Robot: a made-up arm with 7 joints.
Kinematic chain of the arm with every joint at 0, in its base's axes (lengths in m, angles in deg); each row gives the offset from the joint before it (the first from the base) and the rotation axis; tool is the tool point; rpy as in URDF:
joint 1: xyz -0.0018 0.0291 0.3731 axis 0 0.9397 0.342
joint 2: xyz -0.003 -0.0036 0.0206 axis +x
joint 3: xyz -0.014 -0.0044 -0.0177 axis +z
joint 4: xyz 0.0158 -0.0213 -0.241 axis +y
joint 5: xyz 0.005 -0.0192 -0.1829 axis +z
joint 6: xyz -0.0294 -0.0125 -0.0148 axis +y
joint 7: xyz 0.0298 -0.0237 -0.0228 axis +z
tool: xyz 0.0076 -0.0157 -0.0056 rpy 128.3 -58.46 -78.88
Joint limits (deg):
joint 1: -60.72..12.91
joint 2: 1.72..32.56
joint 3: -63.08..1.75
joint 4: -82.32..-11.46
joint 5: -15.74..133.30
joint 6: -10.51..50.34
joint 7: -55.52..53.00
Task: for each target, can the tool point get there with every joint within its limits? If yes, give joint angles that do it. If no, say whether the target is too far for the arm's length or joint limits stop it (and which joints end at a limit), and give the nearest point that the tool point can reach.
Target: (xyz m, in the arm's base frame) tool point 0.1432 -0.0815 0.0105
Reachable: yes | joints 2.05 8.27 -34.09 -51.43 92.59 7.69 1.98
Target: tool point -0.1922 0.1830 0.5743
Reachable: no: joint limits stop it (at a limit: joint 1, joint 2, joint 3, joint 4, joint 6) | nearest point 0.2943 0.0450 0.4741 | short by 0.516 m
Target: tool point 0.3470 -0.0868 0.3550
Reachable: yes | joints -53.76 12.83 -4.41 -65.92 71.28 3.94 -23.61
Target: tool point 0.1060 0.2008 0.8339
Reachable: no: joint limits stop it (at a limit: joint 1, joint 2, joint 3, joint 4, joint 5) | nearest point 0.3044 0.0398 0.4876 | short by 0.430 m
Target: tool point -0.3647 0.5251 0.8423
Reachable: no: too far | nearest point 0.3009 0.0600 0.4736 | short by 0.892 m
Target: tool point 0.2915 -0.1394 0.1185
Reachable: yes | joints -37.70 13.34 -38.26 -55.29 40.13 25.60 39.50
